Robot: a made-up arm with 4 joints.
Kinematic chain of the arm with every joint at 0, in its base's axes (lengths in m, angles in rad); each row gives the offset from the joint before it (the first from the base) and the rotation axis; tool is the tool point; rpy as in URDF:
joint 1: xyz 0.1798 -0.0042 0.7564 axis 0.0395 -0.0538 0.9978
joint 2: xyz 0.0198 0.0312 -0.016 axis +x
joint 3: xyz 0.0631 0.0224 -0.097 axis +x
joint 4: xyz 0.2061 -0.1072 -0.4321 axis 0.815 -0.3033 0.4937
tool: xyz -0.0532 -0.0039 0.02 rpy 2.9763 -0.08 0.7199
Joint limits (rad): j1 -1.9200..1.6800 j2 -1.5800..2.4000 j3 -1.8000..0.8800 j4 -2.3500..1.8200
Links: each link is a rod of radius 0.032 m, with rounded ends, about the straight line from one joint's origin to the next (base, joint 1, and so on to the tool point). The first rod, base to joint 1, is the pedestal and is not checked.
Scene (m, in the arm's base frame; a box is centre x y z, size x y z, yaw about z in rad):
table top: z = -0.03
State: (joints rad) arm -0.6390 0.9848 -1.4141 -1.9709
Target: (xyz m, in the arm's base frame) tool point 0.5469 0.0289 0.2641
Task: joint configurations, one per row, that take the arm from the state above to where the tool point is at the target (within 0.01 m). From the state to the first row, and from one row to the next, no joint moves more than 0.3 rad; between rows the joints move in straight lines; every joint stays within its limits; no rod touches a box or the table.
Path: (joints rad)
1: -0.6436 1.0374 -1.1820 -2.0831
2: -0.6481 1.0899 -0.9498 -2.1952
3: -0.6527 1.1425 -0.7177 -2.3074

